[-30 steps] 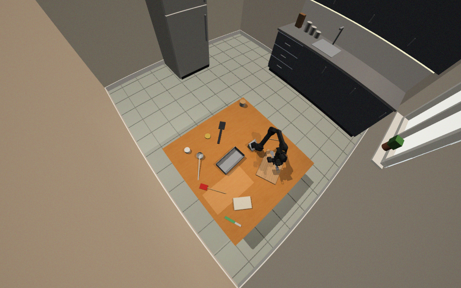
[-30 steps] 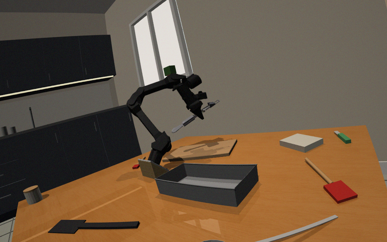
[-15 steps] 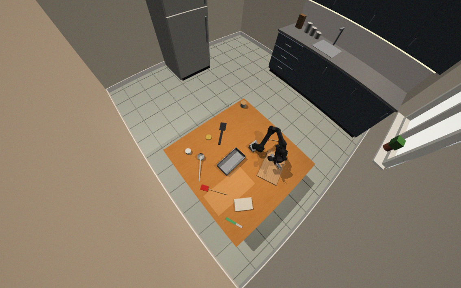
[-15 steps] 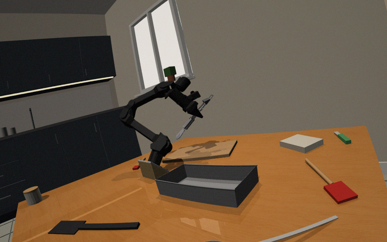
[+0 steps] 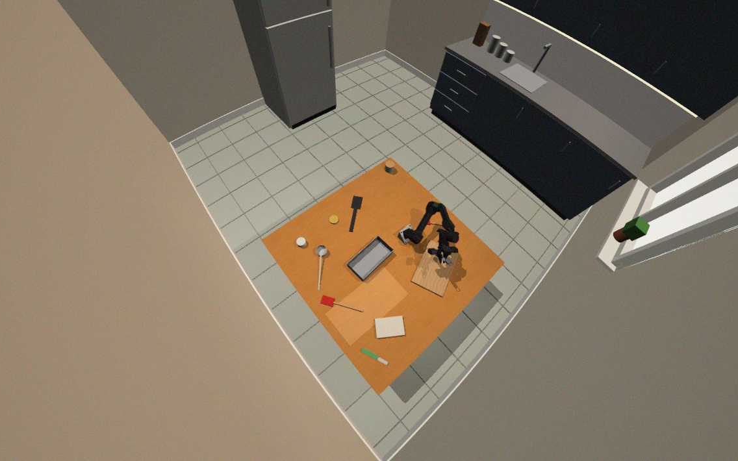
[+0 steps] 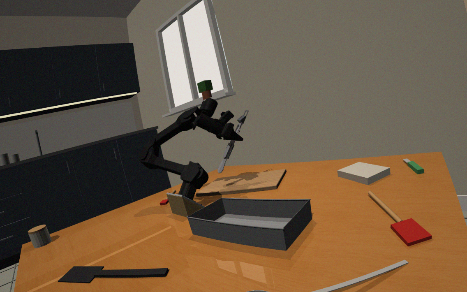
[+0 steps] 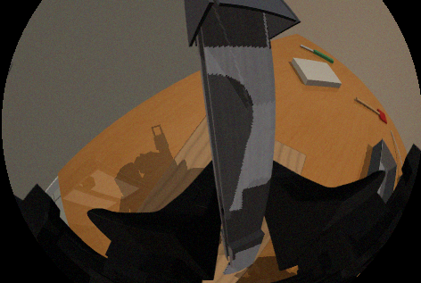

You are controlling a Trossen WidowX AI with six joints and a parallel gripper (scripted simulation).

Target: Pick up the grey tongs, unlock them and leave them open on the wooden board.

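My gripper tip is 190 mm above the wooden board, 40 mm past it and 20 mm to the left of it. Also, from my gripper tip: red spatula (680 mm ahead, 190 mm below, 160 mm to the right); grey roasting tin (330 mm ahead, 310 mm to the right, 170 mm below); white block (480 mm ahead, 180 mm below, 140 mm to the left).
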